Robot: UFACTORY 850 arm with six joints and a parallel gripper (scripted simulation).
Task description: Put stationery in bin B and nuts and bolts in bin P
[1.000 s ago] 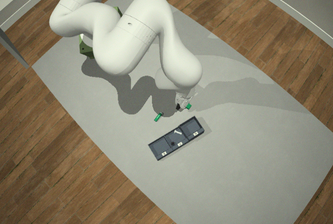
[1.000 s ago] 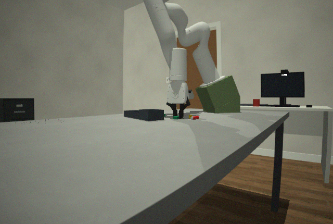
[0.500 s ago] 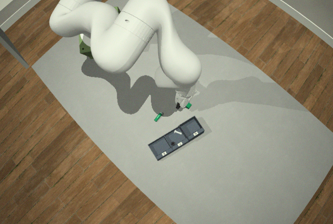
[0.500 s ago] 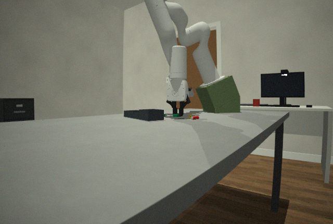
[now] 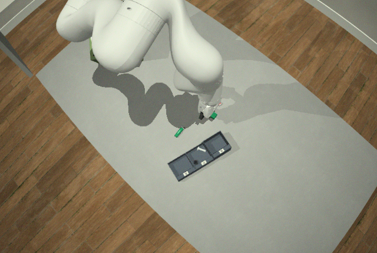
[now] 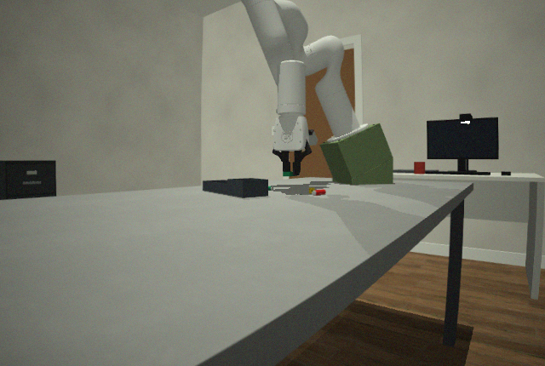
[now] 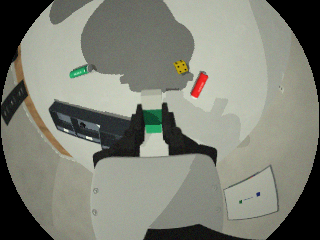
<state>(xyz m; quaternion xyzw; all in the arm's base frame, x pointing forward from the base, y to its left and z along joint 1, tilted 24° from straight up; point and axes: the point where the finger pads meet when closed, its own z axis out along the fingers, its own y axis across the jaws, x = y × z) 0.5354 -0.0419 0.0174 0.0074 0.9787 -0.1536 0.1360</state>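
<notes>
The white bolt is 40 mm ahead of my hand, 140 mm to the right of it and 60 mm below it. Also, from my hand: yellow die 50 mm behind, 50 mm to the left, 70 mm below; then green block 10 mm behind, 20 mm below; then red cylinder 10 mm behind, 80 mm to the left, 70 mm below.
</notes>
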